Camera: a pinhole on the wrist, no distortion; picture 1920 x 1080 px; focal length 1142.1 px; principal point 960.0 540.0 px. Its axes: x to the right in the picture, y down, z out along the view. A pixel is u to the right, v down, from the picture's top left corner.
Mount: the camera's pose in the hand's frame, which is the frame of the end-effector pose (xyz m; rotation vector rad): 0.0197 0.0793 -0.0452 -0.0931 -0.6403 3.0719
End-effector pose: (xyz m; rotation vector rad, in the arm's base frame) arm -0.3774 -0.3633 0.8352 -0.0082 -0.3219 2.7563
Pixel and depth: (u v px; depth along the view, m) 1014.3 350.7 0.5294
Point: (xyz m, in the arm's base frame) -0.3468 -0.4350 1.3058
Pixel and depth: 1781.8 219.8 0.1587
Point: -0.3063 -0.4780 0.9267
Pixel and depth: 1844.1 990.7 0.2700
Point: -0.1505 -0.3568 0.9989
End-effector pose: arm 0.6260 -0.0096 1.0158 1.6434 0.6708 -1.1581
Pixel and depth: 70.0 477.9 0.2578
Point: 0.6173 -0.2158 0.8089
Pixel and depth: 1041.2 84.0 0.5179
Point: 0.4685 -0.4990 1.0517
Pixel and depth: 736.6 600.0 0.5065
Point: 0.3814 -0.3453 0.8472
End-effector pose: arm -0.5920 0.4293 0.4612 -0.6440 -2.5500 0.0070
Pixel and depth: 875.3 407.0 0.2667
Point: -0.7105 0.4652 0.2870
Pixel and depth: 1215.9 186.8 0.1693
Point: -0.6047 0.4848 0.3282
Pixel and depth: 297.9 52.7 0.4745
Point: -0.9923 0.6666 0.1540
